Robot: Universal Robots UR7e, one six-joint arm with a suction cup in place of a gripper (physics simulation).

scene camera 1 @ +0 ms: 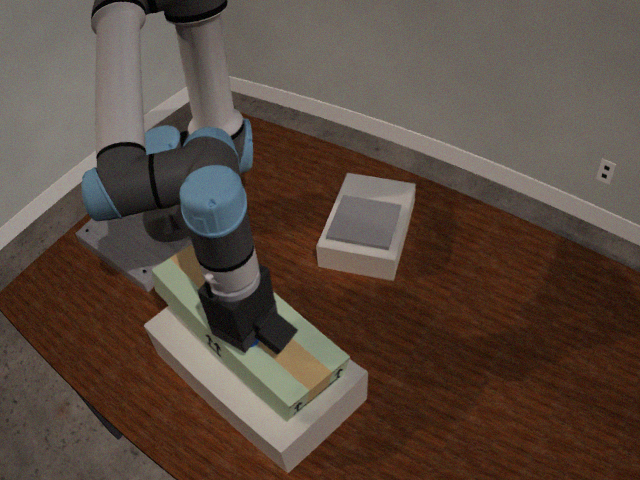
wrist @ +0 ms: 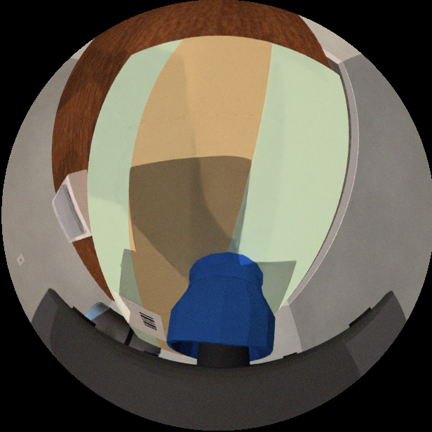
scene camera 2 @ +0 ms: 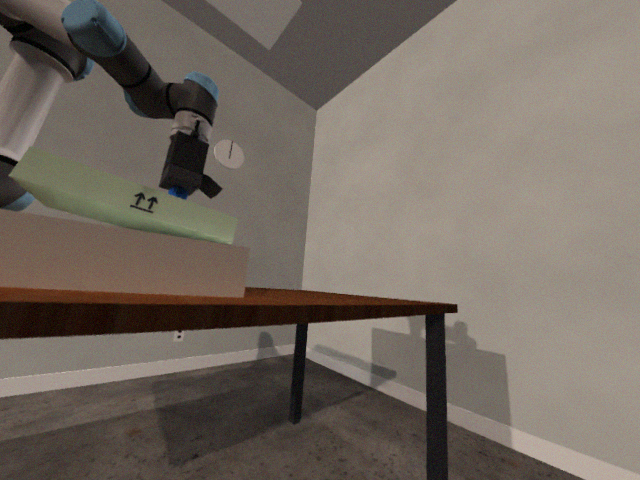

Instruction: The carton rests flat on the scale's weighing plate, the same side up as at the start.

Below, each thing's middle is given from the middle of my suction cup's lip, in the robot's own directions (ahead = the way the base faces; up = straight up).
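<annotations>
Scale [scene camera 1: 364,234]: 15 cm below my suction cup, 44 cm to the left of it, 4 cm behind it. With respect to the white block [scene camera 2: 53,253], my suction cup is 14 cm above it, 3 cm past it and 2 cm to the right of it. Going by their middles, the white block is the nearest to my suction cup of the things named here.
</annotations>
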